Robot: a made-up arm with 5 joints. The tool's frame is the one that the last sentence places.
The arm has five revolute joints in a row. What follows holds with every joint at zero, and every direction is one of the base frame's. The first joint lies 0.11 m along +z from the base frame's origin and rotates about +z. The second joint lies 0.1 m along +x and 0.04 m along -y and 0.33 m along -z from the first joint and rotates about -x. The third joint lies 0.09 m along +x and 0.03 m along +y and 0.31 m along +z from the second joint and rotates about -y. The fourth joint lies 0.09 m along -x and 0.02 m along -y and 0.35 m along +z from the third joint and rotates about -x. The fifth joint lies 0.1 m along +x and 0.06 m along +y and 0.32 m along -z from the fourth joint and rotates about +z. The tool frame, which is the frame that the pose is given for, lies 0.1 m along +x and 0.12 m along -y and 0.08 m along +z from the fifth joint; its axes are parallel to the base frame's.
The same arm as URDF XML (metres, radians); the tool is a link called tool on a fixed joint. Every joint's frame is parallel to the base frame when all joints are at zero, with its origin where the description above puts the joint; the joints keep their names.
<robot name="arm">
  <link name="base_link"/>
  <link name="link1"/>
  <link name="link2"/>
  <link name="link3"/>
  <link name="link4"/>
  <link name="link5"/>
  <link name="tool"/>
  <joint name="joint 1" type="continuous">
    <parent link="base_link"/>
    <child link="link1"/>
    <origin xyz="0.0000 0.0000 0.1100" rpy="0.0000 0.0000 0.0000"/>
    <axis xyz="0 0 1"/>
  </joint>
  <joint name="joint 2" type="continuous">
    <parent link="link1"/>
    <child link="link2"/>
    <origin xyz="0.1000 -0.0400 -0.3300" rpy="0.0000 0.0000 0.0000"/>
    <axis xyz="-1 0 0"/>
  </joint>
  <joint name="joint 3" type="continuous">
    <parent link="link2"/>
    <child link="link3"/>
    <origin xyz="0.0900 0.0300 0.3100" rpy="0.0000 0.0000 0.0000"/>
    <axis xyz="0 -1 0"/>
  </joint>
  <joint name="joint 4" type="continuous">
    <parent link="link3"/>
    <child link="link4"/>
    <origin xyz="-0.0900 -0.0200 0.3500" rpy="0.0000 0.0000 0.0000"/>
    <axis xyz="-1 0 0"/>
  </joint>
  <joint name="joint 5" type="continuous">
    <parent link="link4"/>
    <child link="link5"/>
    <origin xyz="0.1000 0.0600 -0.3200" rpy="0.0000 0.0000 0.0000"/>
    <axis xyz="0 0 1"/>
  </joint>
  <joint name="tool_fixed" type="fixed">
    <parent link="link5"/>
    <child link="tool"/>
    <origin xyz="0.1000 -0.1200 0.0800" rpy="0.0000 0.0000 0.0000"/>
  </joint>
</robot>

